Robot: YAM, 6 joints.
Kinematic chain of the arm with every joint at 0, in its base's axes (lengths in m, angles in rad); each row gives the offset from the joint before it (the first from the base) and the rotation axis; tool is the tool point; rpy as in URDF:
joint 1: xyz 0 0 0.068 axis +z
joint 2: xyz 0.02 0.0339 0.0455 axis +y
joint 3: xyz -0.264 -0.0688 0 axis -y
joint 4: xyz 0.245 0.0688 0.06 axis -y
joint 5: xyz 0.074 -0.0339 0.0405 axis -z
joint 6: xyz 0.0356 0 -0.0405 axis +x
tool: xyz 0 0 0 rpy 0 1.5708 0
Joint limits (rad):
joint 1: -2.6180..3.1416
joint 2: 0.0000..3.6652
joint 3: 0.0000..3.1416
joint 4: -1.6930..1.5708
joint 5: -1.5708..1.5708
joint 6: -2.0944..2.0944
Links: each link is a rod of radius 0.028 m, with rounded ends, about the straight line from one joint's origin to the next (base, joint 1, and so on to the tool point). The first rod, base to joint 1, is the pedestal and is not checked.
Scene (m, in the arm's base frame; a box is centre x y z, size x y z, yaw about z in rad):
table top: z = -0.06
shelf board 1: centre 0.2 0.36 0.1 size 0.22 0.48 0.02 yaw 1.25
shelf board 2: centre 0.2 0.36 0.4 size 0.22 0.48 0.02 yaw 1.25
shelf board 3: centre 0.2 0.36 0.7 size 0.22 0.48 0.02 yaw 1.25
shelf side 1: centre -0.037 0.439 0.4 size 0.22 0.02 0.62 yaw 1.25
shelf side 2: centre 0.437 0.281 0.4 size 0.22 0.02 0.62 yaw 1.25
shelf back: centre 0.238 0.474 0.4 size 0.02 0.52 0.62 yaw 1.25
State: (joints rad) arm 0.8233 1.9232 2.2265 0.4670 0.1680 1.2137
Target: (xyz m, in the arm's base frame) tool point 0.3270 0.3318 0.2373
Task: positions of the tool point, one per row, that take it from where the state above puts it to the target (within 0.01 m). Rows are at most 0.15 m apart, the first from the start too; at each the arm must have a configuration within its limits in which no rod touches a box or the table.
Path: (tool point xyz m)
1: 0.2708 0.2253 0.5799
2: 0.2492 0.1622 0.5799
3: 0.2181 0.1073 0.5677
4: 0.2627 0.1250 0.4629
5: 0.2747 0.1247 0.3485
6: 0.2526 0.1080 0.2373
7: 0.2919 0.1734 0.2513
8: 0.3181 0.2496 0.2512
9: 0.3270 0.3318 0.2373

